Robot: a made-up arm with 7 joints.
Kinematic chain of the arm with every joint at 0, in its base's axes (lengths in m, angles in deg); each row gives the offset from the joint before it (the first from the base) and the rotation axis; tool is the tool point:
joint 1: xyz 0 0 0.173 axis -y
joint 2: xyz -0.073 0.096 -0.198 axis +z
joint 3: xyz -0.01 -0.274 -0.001 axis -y
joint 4: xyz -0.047 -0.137 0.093 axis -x
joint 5: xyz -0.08 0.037 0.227 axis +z
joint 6: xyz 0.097 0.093 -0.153 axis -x
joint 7: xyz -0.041 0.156 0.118 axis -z
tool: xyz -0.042 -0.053 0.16
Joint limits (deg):
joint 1: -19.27..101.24
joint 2: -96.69..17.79
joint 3: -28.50..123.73
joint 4: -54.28..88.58
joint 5: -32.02..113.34
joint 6: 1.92..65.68
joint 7: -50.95..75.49
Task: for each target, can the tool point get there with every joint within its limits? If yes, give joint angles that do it. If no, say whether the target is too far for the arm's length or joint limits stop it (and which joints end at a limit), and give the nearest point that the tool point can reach.
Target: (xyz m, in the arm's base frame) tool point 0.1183 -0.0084 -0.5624
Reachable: yes | joints 50.92 -10.99 87.48 1.30 54.55 24.55 7.33
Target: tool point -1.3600 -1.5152 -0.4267
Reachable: no: too far | nearest point -0.6480 -0.5819 -0.1680 | short by 1.202 m
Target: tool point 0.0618 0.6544 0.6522
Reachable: no: joint limits stop it (at a limit: joint 1, joint 2, joint 7) | nearest point -0.1426 0.4949 0.4940 | short by 0.304 m
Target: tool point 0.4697 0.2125 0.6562
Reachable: no: joint limits stop it (at a limit: joint 1, joint 2, joint 3, joint 7) | nearest point 0.4274 0.0756 0.5485 | short by 0.179 m
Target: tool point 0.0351 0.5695 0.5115
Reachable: no: joint limits stop it (at a limit: joint 1, joint 2, joint 7) | nearest point -0.0986 0.4832 0.4390 | short by 0.175 m
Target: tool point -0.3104 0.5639 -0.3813
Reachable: yes | joints 22.73 -74.25 53.11 -35.47 59.10 51.05 60.69
